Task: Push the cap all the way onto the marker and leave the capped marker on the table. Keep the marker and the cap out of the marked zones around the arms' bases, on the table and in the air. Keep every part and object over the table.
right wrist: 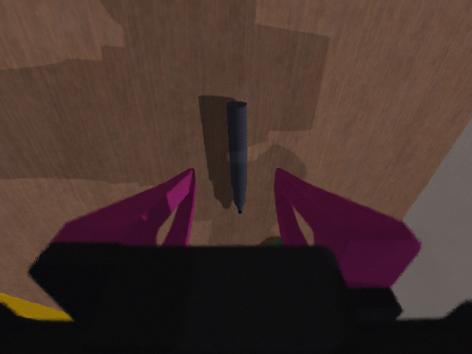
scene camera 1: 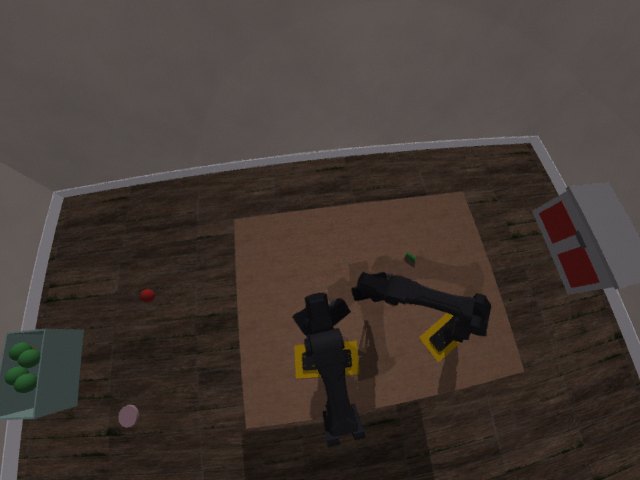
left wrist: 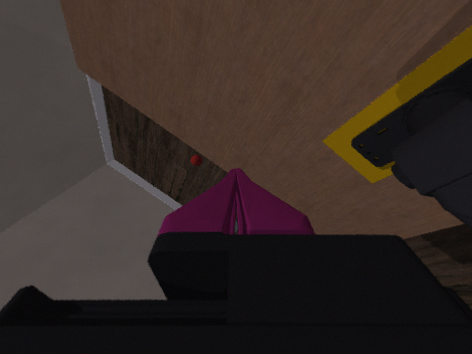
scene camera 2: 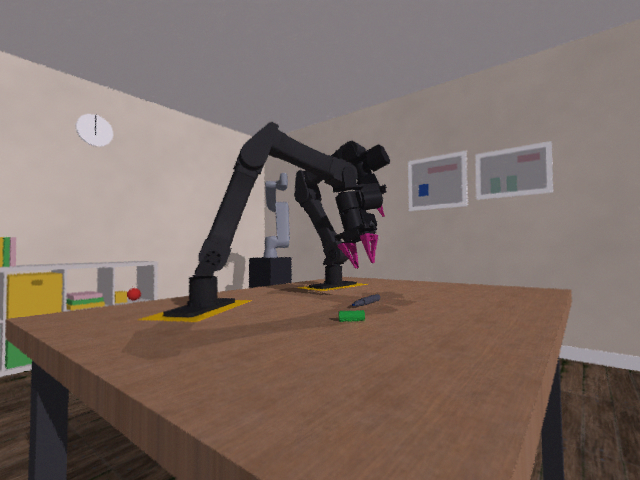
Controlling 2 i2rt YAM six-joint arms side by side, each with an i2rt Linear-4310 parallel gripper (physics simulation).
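Frame: origin at the left arm's base, x ahead, y left, z up, level; metres.
Seen in the pictures: left gripper, fingertip midpoint: (scene camera 1: 302,316) (left wrist: 236,176) (scene camera 2: 383,216); right gripper, fingertip midpoint: (right wrist: 235,177) (scene camera 2: 364,265); left arm's base at its link origin: (left wrist: 434,111) (scene camera 2: 333,286); right arm's base at its link origin: (scene camera 1: 449,330) (scene camera 2: 203,308).
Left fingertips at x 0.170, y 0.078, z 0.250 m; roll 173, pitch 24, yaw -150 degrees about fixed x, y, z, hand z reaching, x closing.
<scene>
Offsets run from my left fingertips to a thing's top centre.
The dark blue-grey marker @[dx +0.154, dy -0.331, dz -0.232 m] (scene camera 2: 366,300) (right wrist: 238,150) lies on the table. Its narrow tip points down the right wrist view, toward the cap's side. The green cap @[dx +0.238, dy -0.497, dz -0.231 m] (scene camera 1: 410,256) (scene camera 2: 351,315) (right wrist: 278,242) lies on the table apart from the marker, nearer the camera in scene camera 2. In the right wrist view most of the cap is hidden. My right gripper (scene camera 2: 364,265) (right wrist: 235,177) is open and empty, above the marker. My left gripper (scene camera 2: 383,215) (left wrist: 236,176) is shut and empty, high above the table, away from both parts. In scene camera 1 the marker is hidden.
Yellow marked zones surround the left arm's base (scene camera 1: 300,370) (scene camera 2: 360,284) (left wrist: 340,141) and the right arm's base (scene camera 1: 438,355) (scene camera 2: 155,317) (right wrist: 30,308). The table's edge (scene camera 2: 129,413) lies toward the camera in scene camera 2. The arms stand close together in scene camera 1.
</scene>
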